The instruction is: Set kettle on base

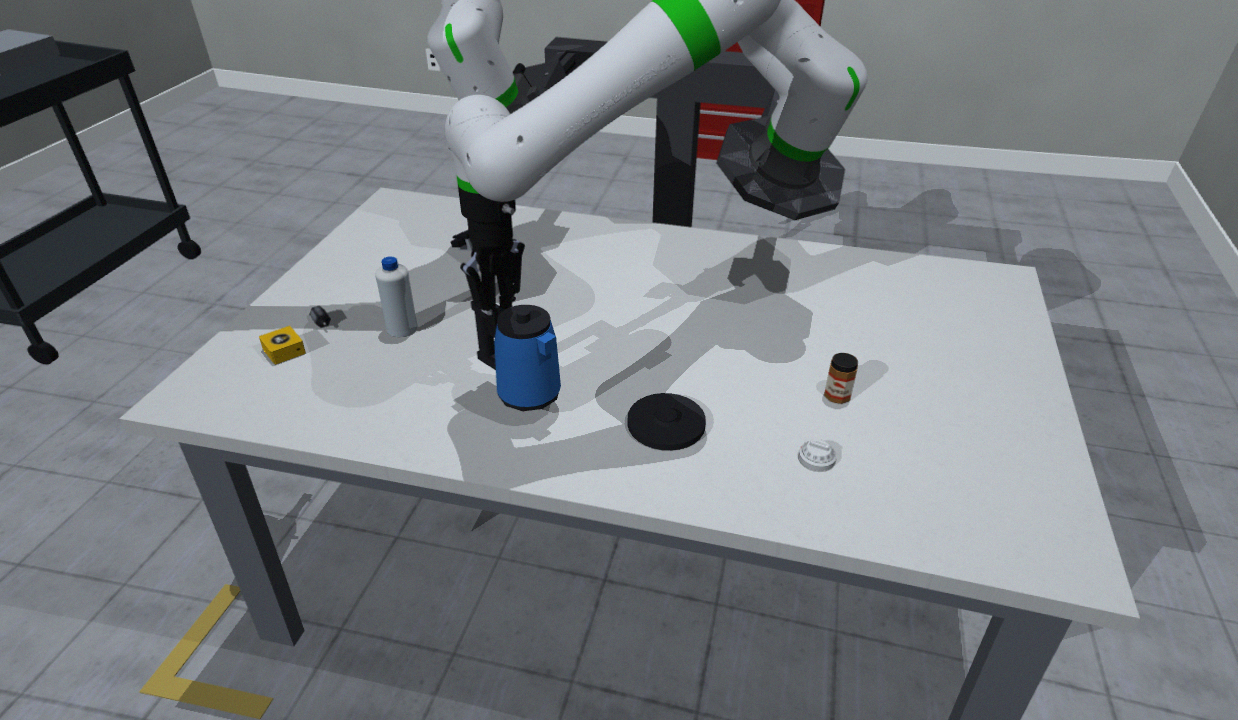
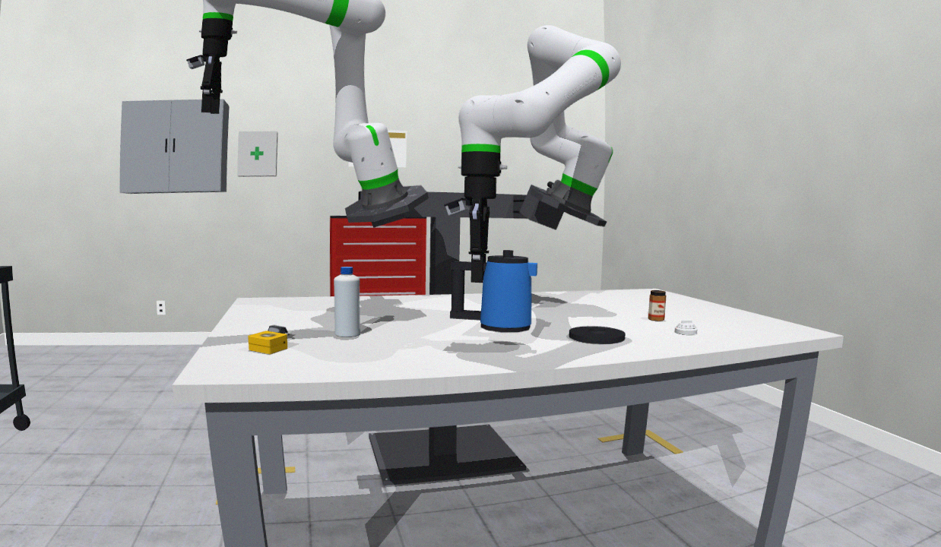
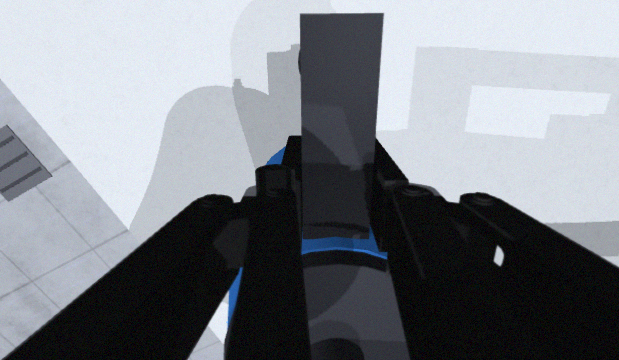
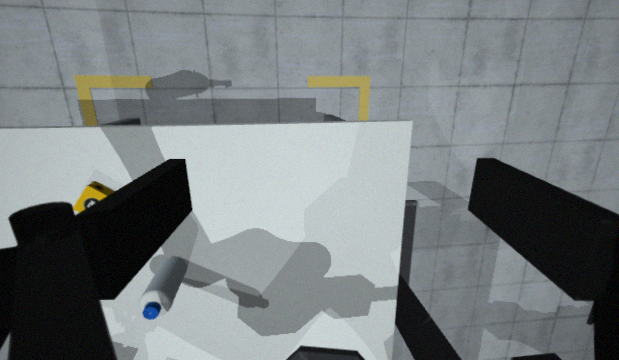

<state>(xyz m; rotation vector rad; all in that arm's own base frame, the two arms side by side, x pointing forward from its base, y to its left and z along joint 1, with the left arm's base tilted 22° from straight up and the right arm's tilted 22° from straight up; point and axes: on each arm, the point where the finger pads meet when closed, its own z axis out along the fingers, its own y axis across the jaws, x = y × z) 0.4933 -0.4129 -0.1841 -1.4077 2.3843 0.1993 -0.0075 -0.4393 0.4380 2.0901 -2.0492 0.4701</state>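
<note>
My left gripper is now 20 mm short of the blue kettle, 30 mm to the right of it and 50 mm above it. Also, from my left hand: round black base 10 mm behind, 330 mm to the left, 170 mm below.
</note>
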